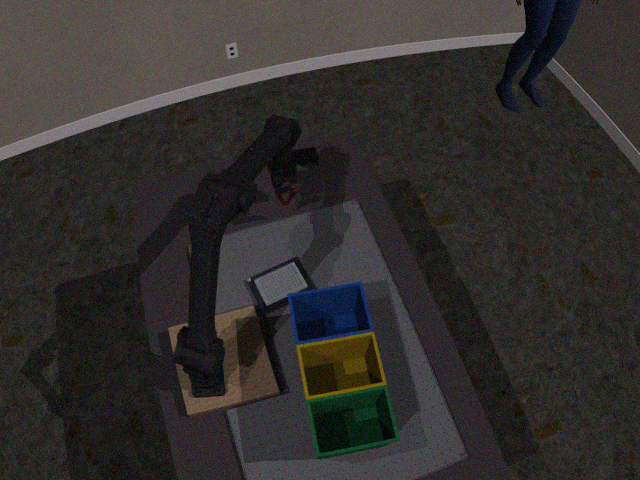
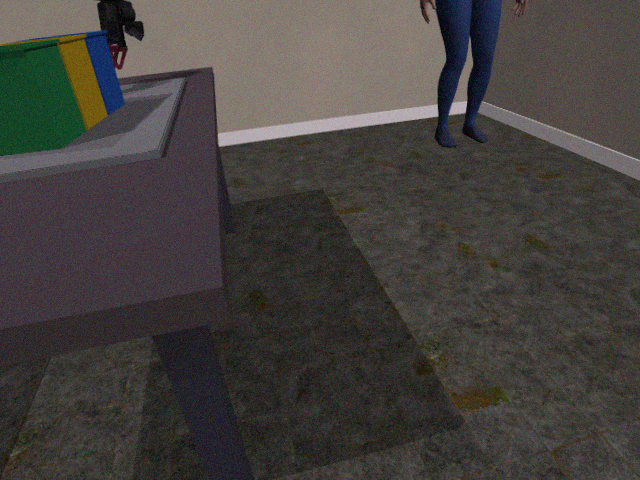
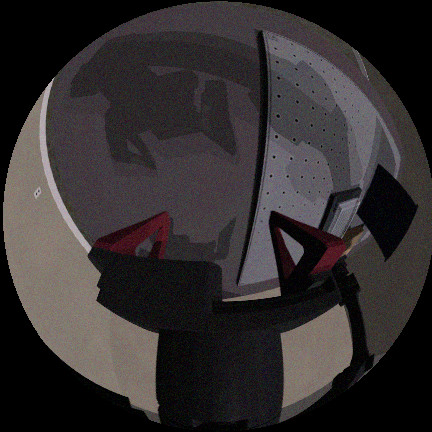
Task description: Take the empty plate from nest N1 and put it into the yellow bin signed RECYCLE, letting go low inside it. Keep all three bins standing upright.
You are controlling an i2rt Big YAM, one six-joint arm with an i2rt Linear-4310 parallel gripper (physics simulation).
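Where they show: gripper, between the fingertips: (image 1: 281, 194) (image 2: 116, 69) (image 3: 218, 216); arm's base, origin of its link: (image 1: 207, 374) (image 3: 334, 263).
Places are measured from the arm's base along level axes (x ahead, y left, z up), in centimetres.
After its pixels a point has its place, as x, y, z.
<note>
The plate (image 1: 280, 284) @[21.9, 24.4, -1.0] (image 3: 344, 212) @[25.6, 27.9, 0.0], white with a fine grid, lies in a dark nest (image 1: 257, 296) @[15.1, 21.7, -1.4] (image 3: 330, 212) @[24.2, 31.1, -1.4]; no N1 label is readable. The yellow bin (image 1: 336, 347) @[33.6, 0.1, 10.8] (image 2: 82, 77) @[42.0, -6.1, 7.3] stands upright between the blue bin (image 1: 325, 302) @[32.9, 13.1, 8.3] (image 2: 103, 77) @[41.6, 4.9, 5.6] and the green bin (image 1: 346, 405) @[34.3, -12.9, 3.0] (image 2: 41, 98) @[42.6, -24.4, 6.7], both upright too. I see no readable RECYCLE sign. My gripper (image 1: 287, 195) @[25.4, 53.3, 2.1] (image 2: 118, 56) (image 3: 218, 216) @[25.4, 53.3, 2.1] has red fingers, open and empty. It hangs above the table beyond the pale board's far edge, apart from the plate and bins.
The pale perforated board (image 1: 356, 227) @[46.7, 41.0, -2.6] (image 3: 280, 175) @[28.4, 45.4, -2.6] lies on the purple-grey table (image 1: 372, 180) @[55.8, 59.5, -3.9] (image 2: 103, 232) @[63.8, -57.7, -3.9]. The arm's base stands on a wooden block (image 1: 253, 361) @[12.5, 2.5, -0.2] left of the bins. The blue bin stands close to the nest. A person in blue (image 1: 542, 36) (image 2: 467, 46) stands beyond the table.
</note>
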